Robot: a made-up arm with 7 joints.
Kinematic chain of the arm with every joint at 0, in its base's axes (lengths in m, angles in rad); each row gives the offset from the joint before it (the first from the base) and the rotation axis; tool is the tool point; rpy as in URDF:
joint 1: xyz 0 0 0.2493 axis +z
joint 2: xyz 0 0 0 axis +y
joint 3: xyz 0 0 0.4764 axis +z
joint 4: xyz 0.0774 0 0 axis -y
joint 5: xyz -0.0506 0 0.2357 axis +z
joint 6: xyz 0 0 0 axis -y
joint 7: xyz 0.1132 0 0 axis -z
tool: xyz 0 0 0 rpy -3.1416 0 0
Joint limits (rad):
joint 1: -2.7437..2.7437
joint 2: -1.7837..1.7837
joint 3: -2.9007..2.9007
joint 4: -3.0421..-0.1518
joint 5: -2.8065..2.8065
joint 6: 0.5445..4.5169
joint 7: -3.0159..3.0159
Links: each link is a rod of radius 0.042 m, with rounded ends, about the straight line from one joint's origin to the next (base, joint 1, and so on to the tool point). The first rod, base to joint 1, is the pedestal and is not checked.
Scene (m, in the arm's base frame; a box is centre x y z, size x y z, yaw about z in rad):
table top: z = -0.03
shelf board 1: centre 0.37 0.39 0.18 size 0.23 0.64 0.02 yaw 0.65
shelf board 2: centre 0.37 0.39 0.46 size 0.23 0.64 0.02 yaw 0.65
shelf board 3: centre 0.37 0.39 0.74 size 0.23 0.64 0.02 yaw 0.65
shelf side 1: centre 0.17 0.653 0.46 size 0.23 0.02 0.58 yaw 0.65
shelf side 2: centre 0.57 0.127 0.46 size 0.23 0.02 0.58 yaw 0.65
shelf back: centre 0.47 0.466 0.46 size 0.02 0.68 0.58 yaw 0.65
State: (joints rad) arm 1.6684 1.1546 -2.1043 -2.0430 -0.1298 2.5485 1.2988
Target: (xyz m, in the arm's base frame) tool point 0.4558 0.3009 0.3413
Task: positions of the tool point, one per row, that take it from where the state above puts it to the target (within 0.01 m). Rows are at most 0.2 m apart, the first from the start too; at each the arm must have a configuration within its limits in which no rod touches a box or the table.
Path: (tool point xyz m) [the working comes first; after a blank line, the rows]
Joints at the target: 1.3951 1.4614 -1.7463 -2.2771 -0.2195 2.4861 1.2988
Straight joint move there: touches shelf board 2.

1: 0.2438 0.3238 0.6286
2: 0.1617 0.2594 0.6193
3: 0.2364 0.2062 0.4723
4: 0.2341 0.1324 0.3413
5: 0.3216 0.1726 0.3540
6: 0.3970 0.2305 0.3540
7: 0.4558 0.3009 0.3413

